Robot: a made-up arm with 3 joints. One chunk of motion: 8 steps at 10 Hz.
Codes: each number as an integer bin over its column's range. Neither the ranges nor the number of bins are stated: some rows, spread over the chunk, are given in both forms.
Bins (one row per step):
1: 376 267 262
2: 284 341 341
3: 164 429 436
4: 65 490 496
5: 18 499 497
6: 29 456 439
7: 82 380 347
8: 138 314 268
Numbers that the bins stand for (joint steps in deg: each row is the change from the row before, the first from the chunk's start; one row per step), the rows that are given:
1: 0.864 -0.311 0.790
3: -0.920 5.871 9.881
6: -2.056 6.901 10.038
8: -1.139 1.482 1.103
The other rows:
2: 0.090 2.513 4.917
4: -1.753 8.199 13.016
5: -2.149 8.542 13.068
7: -1.610 4.001 5.231

